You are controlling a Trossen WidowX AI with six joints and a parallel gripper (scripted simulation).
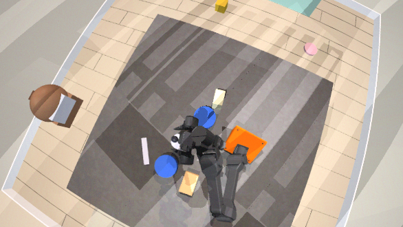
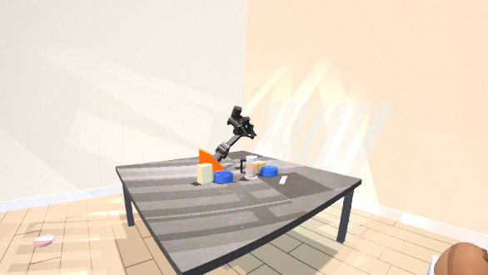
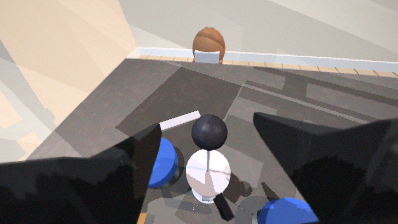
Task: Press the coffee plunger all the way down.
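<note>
The coffee press is 140 mm below my gripper tip, 20 mm behind it and 10 mm to the right of it. From my gripper tip the other things lie so: white bar: 270 mm below, 170 mm ahead, 120 mm to the left; then white block: 290 mm to the right, 220 mm below, 110 mm behind.
</note>
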